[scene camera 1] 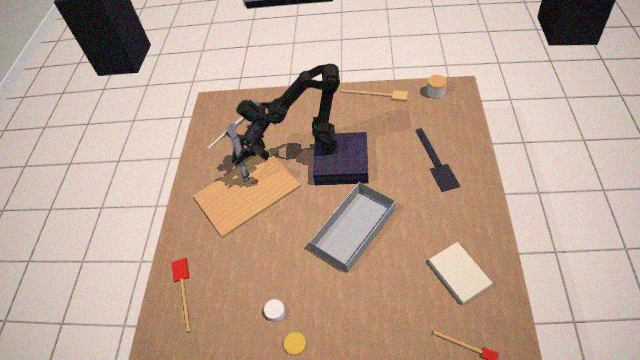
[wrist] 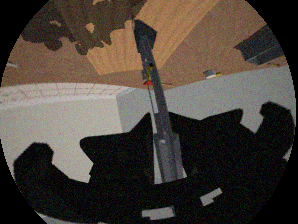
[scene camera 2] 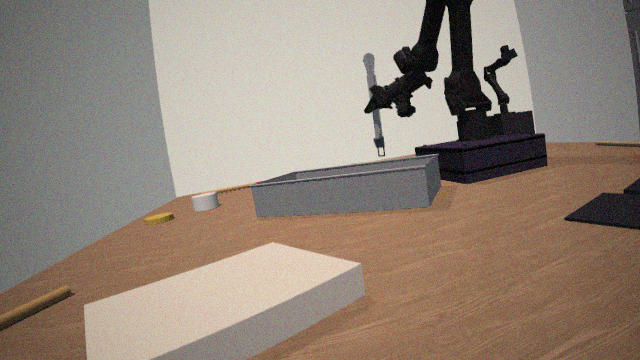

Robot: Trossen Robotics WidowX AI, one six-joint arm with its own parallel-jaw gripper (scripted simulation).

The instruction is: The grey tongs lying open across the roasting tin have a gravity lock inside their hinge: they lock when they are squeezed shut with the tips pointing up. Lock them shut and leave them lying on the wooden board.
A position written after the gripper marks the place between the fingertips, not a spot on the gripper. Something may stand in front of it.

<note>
In view: the gripper (scene camera 2: 365, 112), a cream block (scene camera 2: 264, 296), a wooden board (scene camera 1: 228, 203) and a grey roasting tin (scene camera 1: 345, 236).
The cream block is seen too in scene camera 1 (scene camera 1: 462, 275). The gripper also shows in scene camera 1 (scene camera 1: 234, 163) and in the wrist view (wrist: 155, 114). The wrist view misses the cream block: it is out of frame.
</note>
